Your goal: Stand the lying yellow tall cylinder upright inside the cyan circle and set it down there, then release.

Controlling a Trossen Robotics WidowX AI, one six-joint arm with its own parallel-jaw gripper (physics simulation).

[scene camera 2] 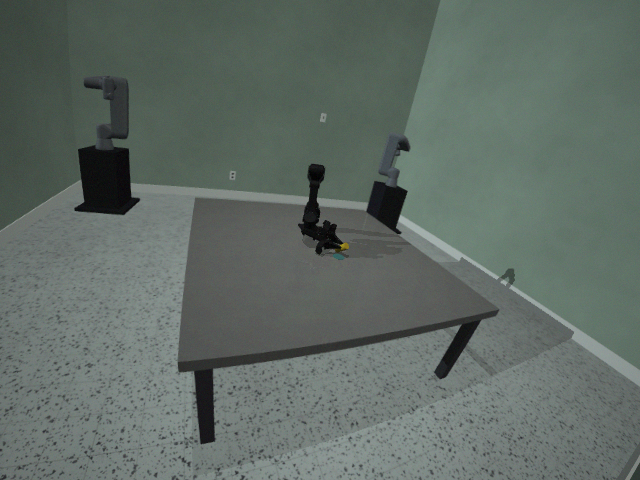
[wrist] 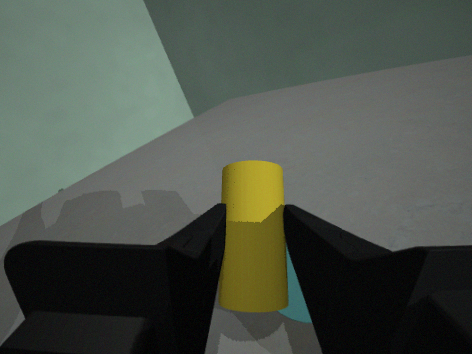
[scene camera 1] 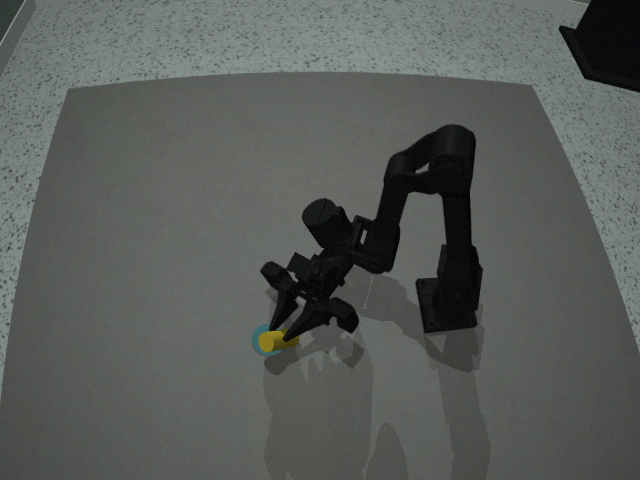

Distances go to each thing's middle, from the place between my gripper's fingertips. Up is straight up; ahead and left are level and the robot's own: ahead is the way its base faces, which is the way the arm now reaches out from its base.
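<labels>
The cyan circle [wrist: 297, 310] is 5 cm below my hand, 1 cm ahead of it and 1 cm to the right of it. My hand is 1 cm higher than the yellow cylinder [wrist: 253, 278]. Going by their middles, the cylinder is the nearest to my hand of the things named here.
</labels>
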